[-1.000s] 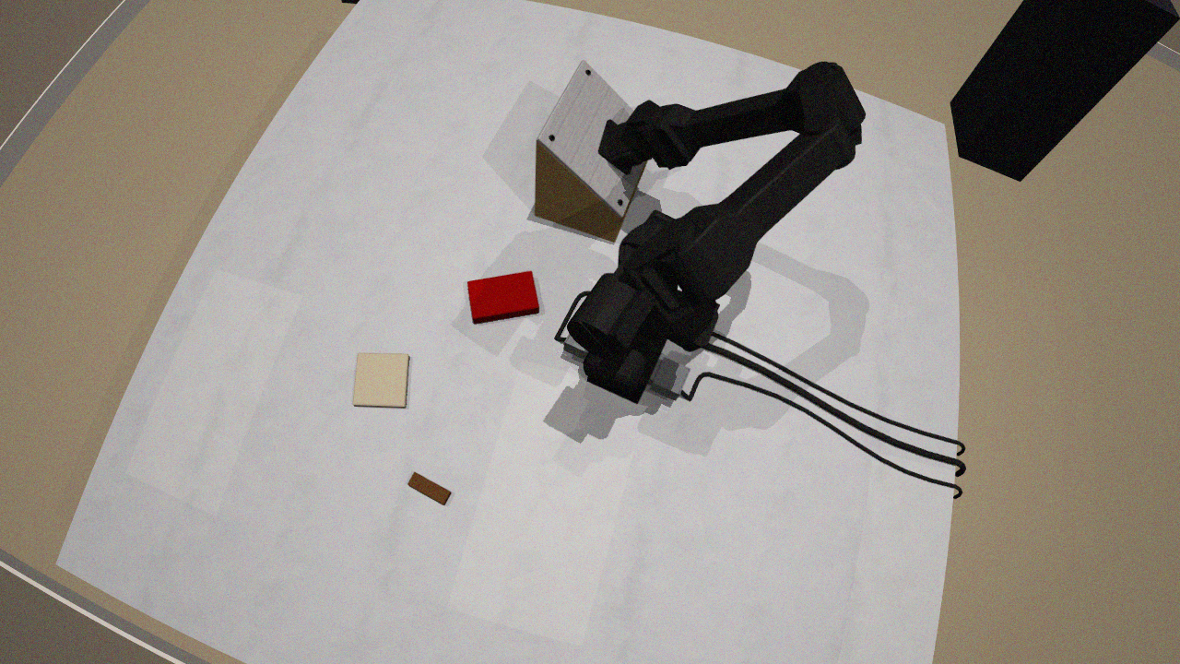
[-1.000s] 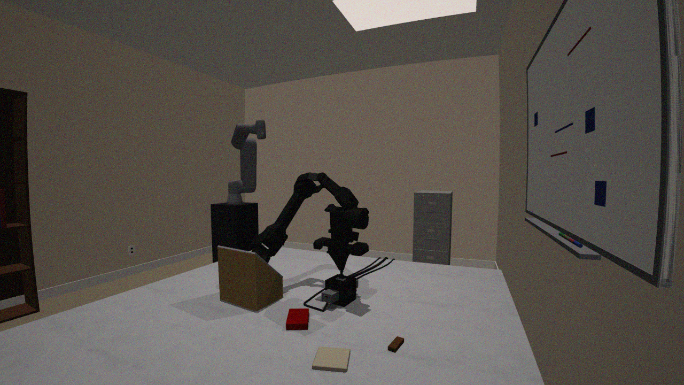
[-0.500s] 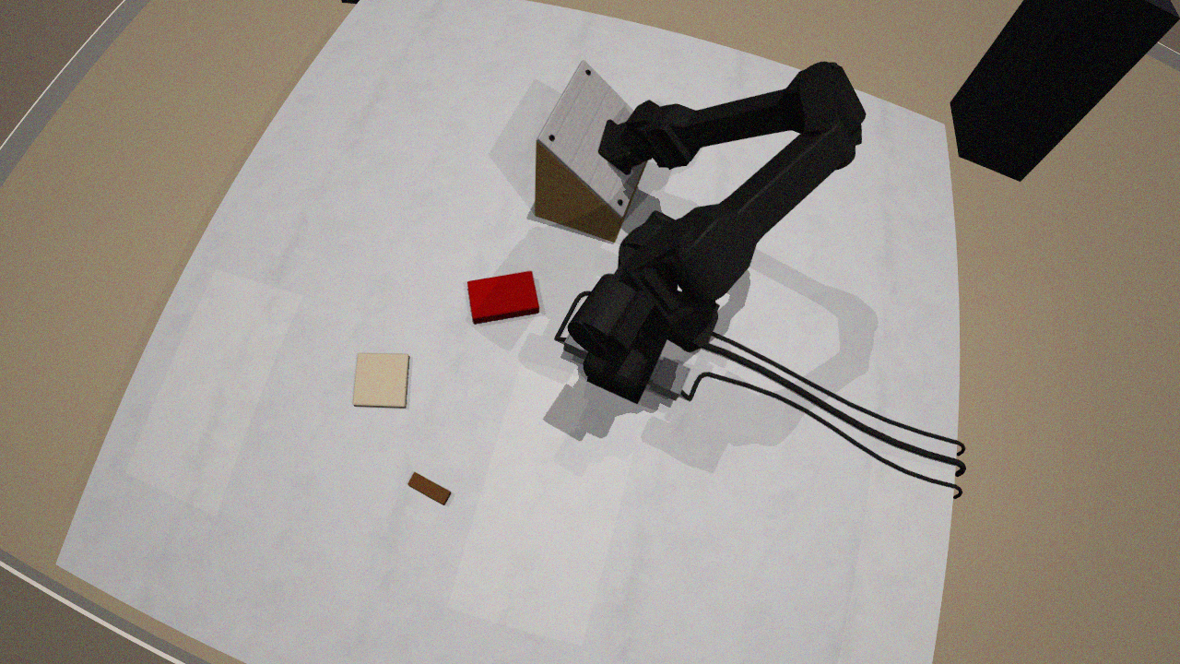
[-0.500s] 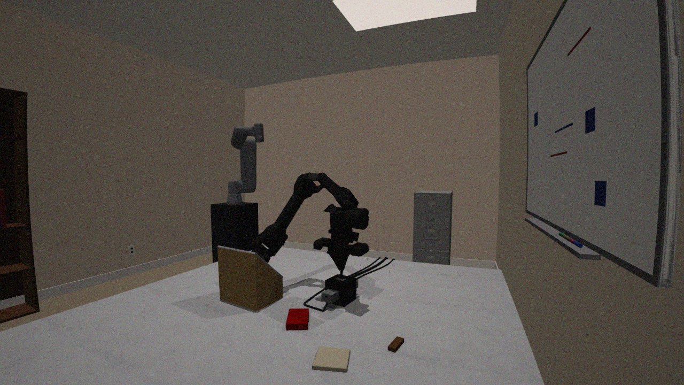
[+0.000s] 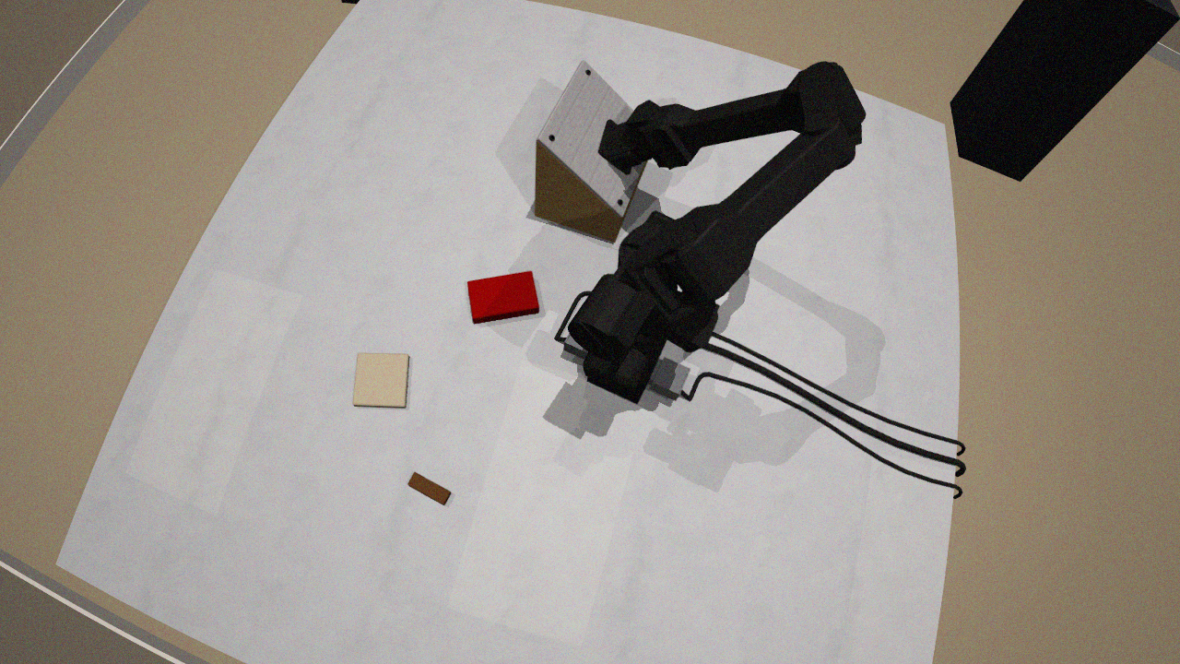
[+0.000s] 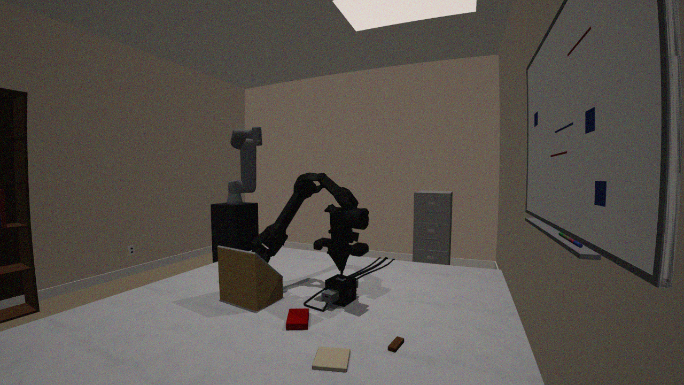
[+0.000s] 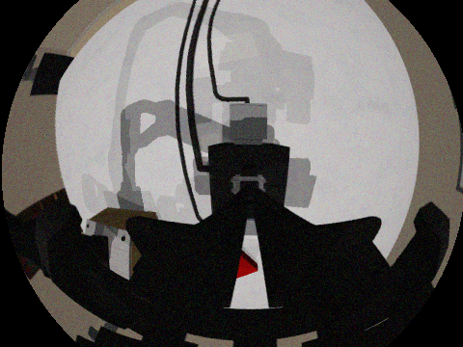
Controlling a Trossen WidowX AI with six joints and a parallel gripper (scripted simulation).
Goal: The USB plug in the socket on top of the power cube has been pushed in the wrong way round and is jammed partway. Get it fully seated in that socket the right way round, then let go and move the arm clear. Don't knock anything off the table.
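My gripper tip is now 2 cm above the USB plug. Also, from my gripper tip: red flat block 19 cm to the right, 9 cm below, 6 cm behind; cream tile 33 cm to the right, 11 cm ahead, 10 cm below; small brown block 23 cm ahead, 21 cm to the right, 10 cm below.
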